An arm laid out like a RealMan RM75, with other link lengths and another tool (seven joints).
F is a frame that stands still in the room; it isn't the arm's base.
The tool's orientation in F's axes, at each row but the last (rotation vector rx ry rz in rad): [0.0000, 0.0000, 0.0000]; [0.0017, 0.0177, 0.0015]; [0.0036, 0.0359, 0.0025]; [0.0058, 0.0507, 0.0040]
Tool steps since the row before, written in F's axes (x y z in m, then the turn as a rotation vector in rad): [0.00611, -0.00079, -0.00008, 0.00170, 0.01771, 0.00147]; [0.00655, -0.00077, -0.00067, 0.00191, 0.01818, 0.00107]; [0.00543, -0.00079, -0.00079, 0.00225, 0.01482, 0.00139]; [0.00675, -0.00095, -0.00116, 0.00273, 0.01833, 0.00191]
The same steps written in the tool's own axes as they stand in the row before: [0.00611, -0.00079, -0.00008, 0.00170, 0.01771, 0.00147]; [0.00656, -0.00078, -0.00055, 0.00192, 0.01818, 0.00107]; [0.00545, -0.00081, -0.00059, 0.00224, 0.01482, 0.00142]; [0.00680, -0.00098, -0.00081, 0.00271, 0.01833, 0.00194]
